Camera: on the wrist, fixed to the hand. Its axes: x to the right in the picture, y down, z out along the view.
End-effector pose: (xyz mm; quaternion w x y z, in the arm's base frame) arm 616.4 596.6 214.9 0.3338 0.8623 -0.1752 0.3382
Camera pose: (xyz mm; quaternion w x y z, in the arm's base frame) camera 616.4 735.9 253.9 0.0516 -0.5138 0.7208 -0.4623
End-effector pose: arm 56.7 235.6 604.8 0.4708 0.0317 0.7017 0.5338
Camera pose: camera 2.9 124.7 529.0 0.0261 -0.5542 -0.4916 -0.6712
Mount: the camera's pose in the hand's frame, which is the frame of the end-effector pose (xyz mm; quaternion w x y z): 16.7 -81.9 -118.1 0.7085 0.0532 -0.0248 0.7033
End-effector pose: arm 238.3 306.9 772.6 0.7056 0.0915 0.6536 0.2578
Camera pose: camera 144.0 220.8 704.6 0.3300 0.5685 0.3950 0.6419
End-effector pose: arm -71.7 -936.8 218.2 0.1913 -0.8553 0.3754 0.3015
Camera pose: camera 43.2 -958.2 303.4 0.0217 0.3243 -0.8788 -0.3494
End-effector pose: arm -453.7 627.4 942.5 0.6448 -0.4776 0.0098 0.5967
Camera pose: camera -319.3 579.8 918.1 0.0628 -0.2824 0.3586 0.8875
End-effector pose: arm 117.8 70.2 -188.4 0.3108 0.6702 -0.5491 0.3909
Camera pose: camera 177.9 178.6 -113.7 0.1040 -0.1149 0.8472 -0.5081
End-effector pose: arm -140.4 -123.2 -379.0 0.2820 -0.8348 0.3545 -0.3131
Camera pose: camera -182.5 -117.1 -240.7 0.4732 -0.3349 0.8146 -0.0217
